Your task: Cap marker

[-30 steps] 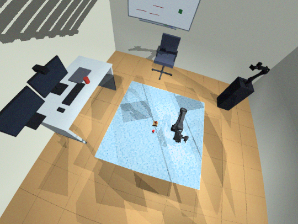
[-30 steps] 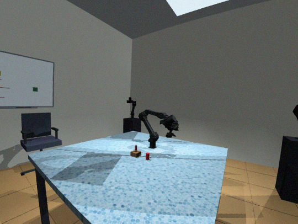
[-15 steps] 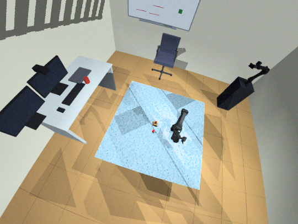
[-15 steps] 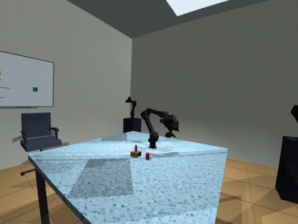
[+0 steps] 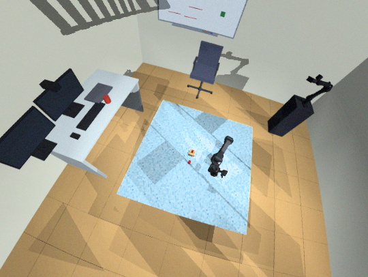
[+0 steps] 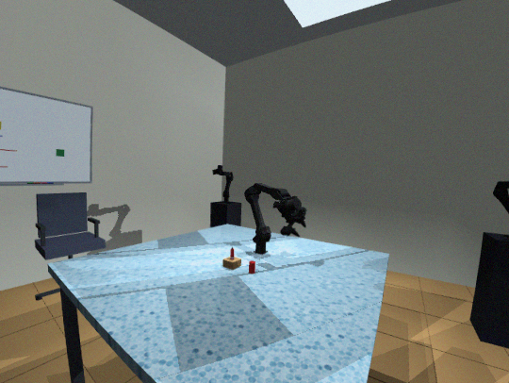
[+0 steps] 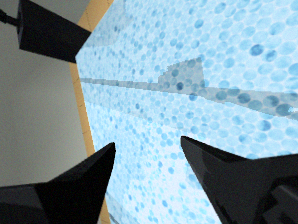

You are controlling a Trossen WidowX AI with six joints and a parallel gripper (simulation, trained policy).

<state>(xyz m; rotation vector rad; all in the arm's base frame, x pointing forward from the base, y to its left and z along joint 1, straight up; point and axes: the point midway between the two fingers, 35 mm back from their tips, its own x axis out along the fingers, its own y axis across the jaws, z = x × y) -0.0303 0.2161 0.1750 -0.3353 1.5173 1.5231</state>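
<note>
The red cap lies 310 mm ahead of my gripper tip, 120 mm below it and 110 mm to the right of it. Round my gripper tip: red marker (310 mm ahead, 230 mm to the right, 80 mm below); tan holder block (310 mm ahead, 230 mm to the right, 130 mm below).
</note>
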